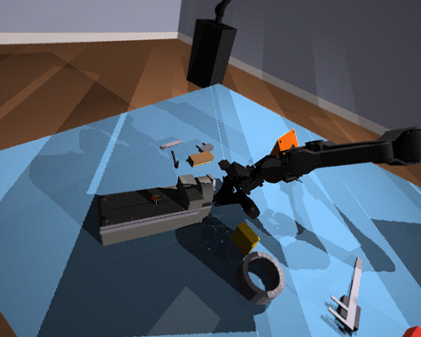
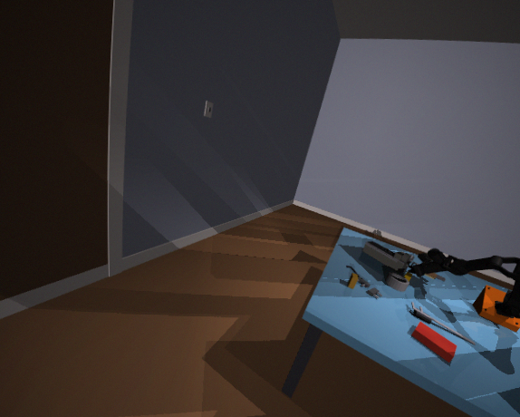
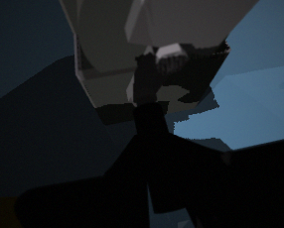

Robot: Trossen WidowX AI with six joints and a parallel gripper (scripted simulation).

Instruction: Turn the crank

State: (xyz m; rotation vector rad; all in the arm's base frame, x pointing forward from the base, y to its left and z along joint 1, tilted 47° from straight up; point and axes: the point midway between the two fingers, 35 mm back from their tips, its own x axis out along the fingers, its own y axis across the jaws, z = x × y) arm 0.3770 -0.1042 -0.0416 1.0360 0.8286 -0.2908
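The yellow block lies 40 mm ahead of my gripper tip and 120 mm to the left of it. Also, from my gripper tip: dark crank handle 10 mm behind, 10 mm to the left, 30 mm above; red pointer 140 mm ahead, 100 mm to the right, 50 mm above; brown block 160 mm behind, 150 mm to the right, 20 mm below.
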